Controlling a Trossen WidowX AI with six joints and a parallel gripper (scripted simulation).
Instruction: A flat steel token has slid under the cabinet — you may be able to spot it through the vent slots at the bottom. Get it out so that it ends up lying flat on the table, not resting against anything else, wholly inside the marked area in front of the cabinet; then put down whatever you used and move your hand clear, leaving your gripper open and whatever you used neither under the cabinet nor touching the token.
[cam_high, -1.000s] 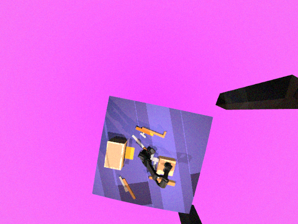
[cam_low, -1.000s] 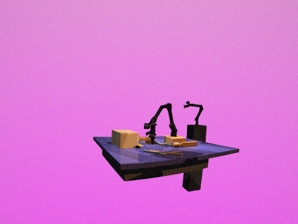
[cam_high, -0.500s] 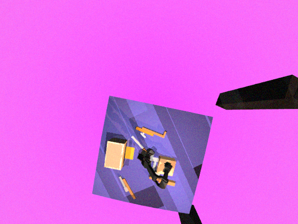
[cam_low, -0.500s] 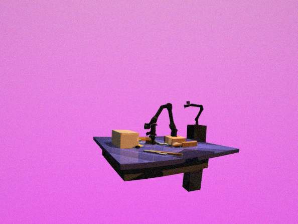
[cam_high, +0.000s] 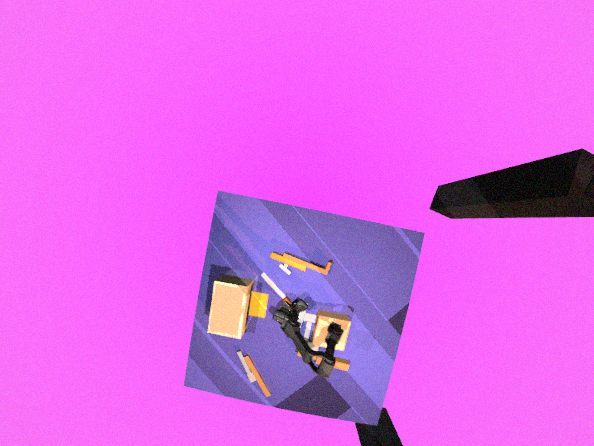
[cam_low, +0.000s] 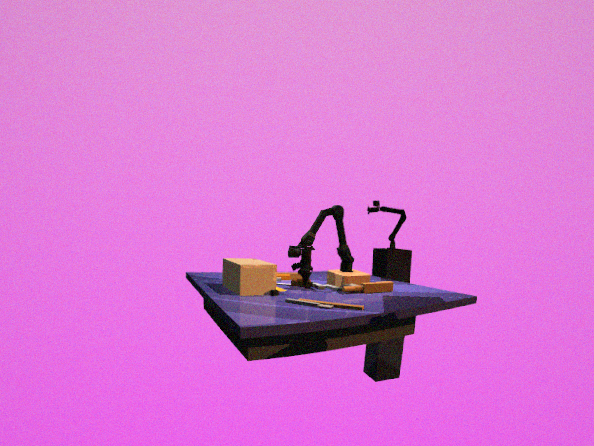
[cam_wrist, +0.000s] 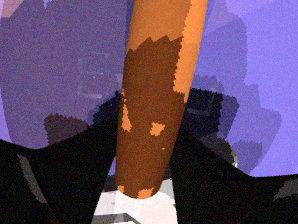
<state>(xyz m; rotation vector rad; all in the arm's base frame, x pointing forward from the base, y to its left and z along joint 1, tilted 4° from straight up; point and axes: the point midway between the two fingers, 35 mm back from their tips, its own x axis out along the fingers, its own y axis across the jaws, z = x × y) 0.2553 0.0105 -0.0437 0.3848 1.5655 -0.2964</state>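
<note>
Right now the grey bar is 6 cm behind my gripper tip and 2 cm to the left of it. Round my gripper tip: small white piece (14 cm ahead, 20 cm to the right); orange block (27 cm behind, 23 cm to the left, 2 cm above); orange bar (14 cm ahead, 25 cm to the right, 1 cm above).
</note>
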